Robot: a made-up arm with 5 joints. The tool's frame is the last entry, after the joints.
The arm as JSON. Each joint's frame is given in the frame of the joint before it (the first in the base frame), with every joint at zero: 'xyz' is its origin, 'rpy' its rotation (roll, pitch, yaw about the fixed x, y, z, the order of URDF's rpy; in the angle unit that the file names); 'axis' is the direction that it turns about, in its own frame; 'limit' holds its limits. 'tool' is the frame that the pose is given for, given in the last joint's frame.
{
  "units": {
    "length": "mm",
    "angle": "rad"
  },
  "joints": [
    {
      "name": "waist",
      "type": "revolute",
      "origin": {
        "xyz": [
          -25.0,
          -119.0,
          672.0
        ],
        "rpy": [
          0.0,
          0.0,
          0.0
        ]
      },
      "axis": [
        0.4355,
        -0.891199,
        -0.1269
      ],
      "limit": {
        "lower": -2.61,
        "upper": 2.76
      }
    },
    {
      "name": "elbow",
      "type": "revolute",
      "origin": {
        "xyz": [
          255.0,
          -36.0,
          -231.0
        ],
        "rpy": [
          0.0,
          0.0,
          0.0
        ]
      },
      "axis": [
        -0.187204,
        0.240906,
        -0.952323
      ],
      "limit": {
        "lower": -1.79,
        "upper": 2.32
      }
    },
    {
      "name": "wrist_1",
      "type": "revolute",
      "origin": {
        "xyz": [
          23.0,
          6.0,
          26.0
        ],
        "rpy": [
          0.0,
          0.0,
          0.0
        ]
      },
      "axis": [
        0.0,
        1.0,
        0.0
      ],
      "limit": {
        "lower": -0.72,
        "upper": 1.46
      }
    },
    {
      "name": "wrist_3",
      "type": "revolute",
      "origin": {
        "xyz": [
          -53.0,
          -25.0,
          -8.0
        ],
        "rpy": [
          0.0,
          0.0,
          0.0
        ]
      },
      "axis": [
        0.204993,
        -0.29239,
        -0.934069
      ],
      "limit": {
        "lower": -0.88,
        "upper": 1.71
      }
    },
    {
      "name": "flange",
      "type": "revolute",
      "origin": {
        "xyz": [
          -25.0,
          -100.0,
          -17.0
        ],
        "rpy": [
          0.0,
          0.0,
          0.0
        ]
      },
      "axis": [
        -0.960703,
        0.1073,
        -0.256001
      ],
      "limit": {
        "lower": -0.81,
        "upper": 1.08
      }
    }
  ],
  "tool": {
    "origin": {
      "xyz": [
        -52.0,
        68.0,
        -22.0
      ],
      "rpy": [
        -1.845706,
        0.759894,
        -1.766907
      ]
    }
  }
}
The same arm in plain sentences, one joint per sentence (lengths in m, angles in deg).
The arm has five revolute joints in a row. What follows holds with every joint at zero, and every direction is one of the base frame's.
Joint 1 is mounted 0.025 m along -x and 0.119 m along -y and 0.672 m along +z from the base frame's origin and rotates about the direction (0.4355, -0.891199, -0.1269), from -149.54 to 158.14 deg.
Joint 2 is mounted 0.255 m along +x and 0.036 m along -y and 0.231 m along -z from joint 1 and rotates about the direction (-0.187204, 0.240906, -0.952323), from -102.56 to 132.93 deg.
Joint 3 is mounted 0.023 m along +x and 0.006 m along +y and 0.026 m along +z from joint 2 and rotates about +y, from -41.25 to 83.65 deg.
Joint 4 is mounted 0.053 m along -x and 0.025 m along -y and 0.008 m along -z from joint 3 and rotates about the direction (0.204993, -0.29239, -0.934069), from -50.42 to 97.98 deg.
Joint 5 is mounted 0.025 m along -x and 0.1 m along -y and 0.017 m along -z from joint 4 and rotates about the direction (-0.960703, 0.1073, -0.256001), from -46.41 to 61.88 deg.
The tool frame, which is the frame that the pose is given for, is mounted 0.052 m along -x and 0.068 m along +y and 0.022 m along -z from joint 5; its axes are the base frame's turned by roll -105.75, pitch 43.54 and yaw -101.24 deg (as in URDF: about the fixed x, then y, then z).

